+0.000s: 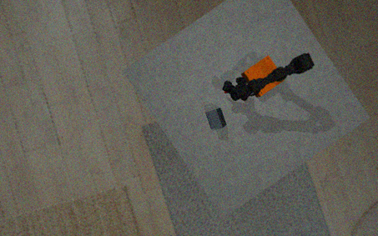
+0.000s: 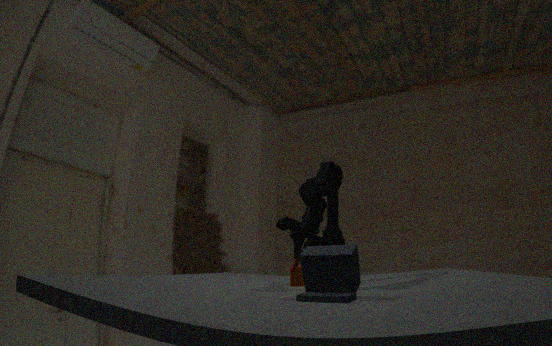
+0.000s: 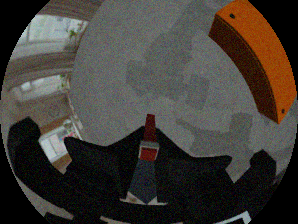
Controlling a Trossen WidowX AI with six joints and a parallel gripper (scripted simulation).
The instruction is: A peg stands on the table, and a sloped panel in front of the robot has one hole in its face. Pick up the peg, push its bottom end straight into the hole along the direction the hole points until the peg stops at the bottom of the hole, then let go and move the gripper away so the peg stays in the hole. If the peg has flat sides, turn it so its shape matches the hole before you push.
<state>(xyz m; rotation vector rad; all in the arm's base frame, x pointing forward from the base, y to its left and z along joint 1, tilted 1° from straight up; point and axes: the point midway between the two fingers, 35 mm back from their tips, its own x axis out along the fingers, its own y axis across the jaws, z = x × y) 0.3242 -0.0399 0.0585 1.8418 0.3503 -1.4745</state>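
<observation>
My gripper tip is now 140 mm short of the grey sloped panel block, 130 mm to the right of it and 30 mm above it. From my gripper tip the other things lie so: red peg 20 mm above, 10 mm behind.
</observation>
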